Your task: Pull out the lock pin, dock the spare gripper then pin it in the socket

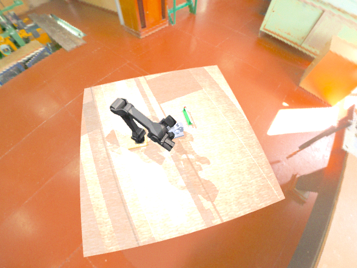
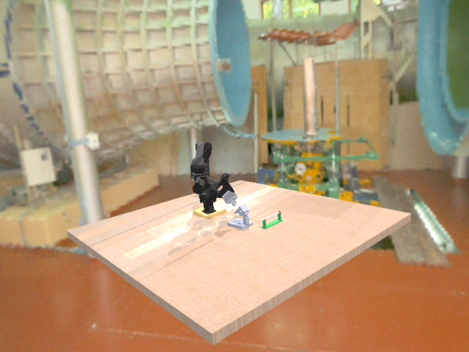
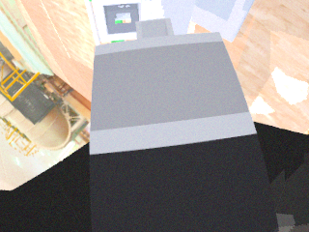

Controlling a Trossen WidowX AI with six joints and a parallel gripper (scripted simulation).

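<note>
The green cradle is 160 mm ahead of my gripper tip, 140 mm to the left of it and 130 mm below it. Also, from my gripper tip: spare gripper 10 mm to the right, 10 mm ahead; then grey mount 100 mm below, 80 mm ahead, 10 mm to the left.
</note>
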